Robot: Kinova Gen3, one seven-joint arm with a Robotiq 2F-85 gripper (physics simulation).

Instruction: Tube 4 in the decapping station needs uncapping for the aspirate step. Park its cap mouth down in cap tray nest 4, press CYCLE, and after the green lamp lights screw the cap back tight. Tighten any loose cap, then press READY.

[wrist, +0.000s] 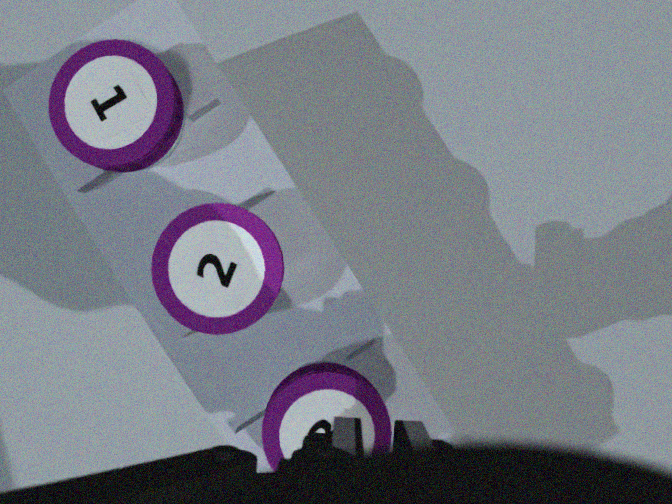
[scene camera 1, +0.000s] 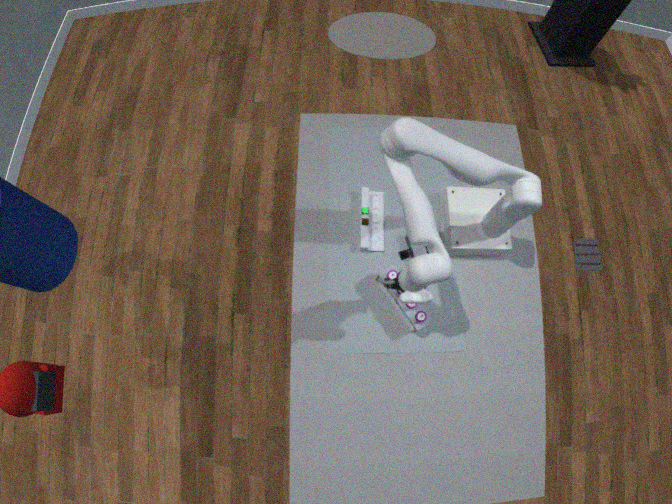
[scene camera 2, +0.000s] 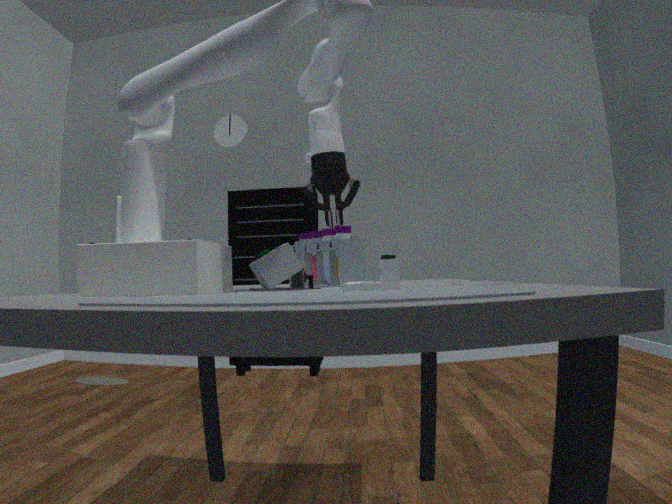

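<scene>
The tube rack (scene camera 1: 406,297) lies diagonally on the grey mat, its tubes topped with purple-rimmed white caps. In the wrist view I read cap 1 (wrist: 115,104) and cap 2 (wrist: 217,268). A third cap (wrist: 325,415) is half hidden behind my fingers, its number unreadable. From above, an end cap (scene camera 1: 391,273) shows right beside my gripper (scene camera 1: 390,283). My gripper (scene camera 2: 333,219) hangs vertically just above the caps (scene camera 2: 325,233), fingertips (wrist: 379,434) close together with nothing between them. A green lamp (scene camera 1: 365,209) is lit on the white panel (scene camera 1: 372,219).
A flat grey slab (scene camera 1: 388,309) lies alongside the rack. The arm's white base block (scene camera 1: 477,222) is to the right. A small white box with a dark top (scene camera 2: 388,268) stands beside the rack. A black rack (scene camera 2: 271,233) stands behind the table.
</scene>
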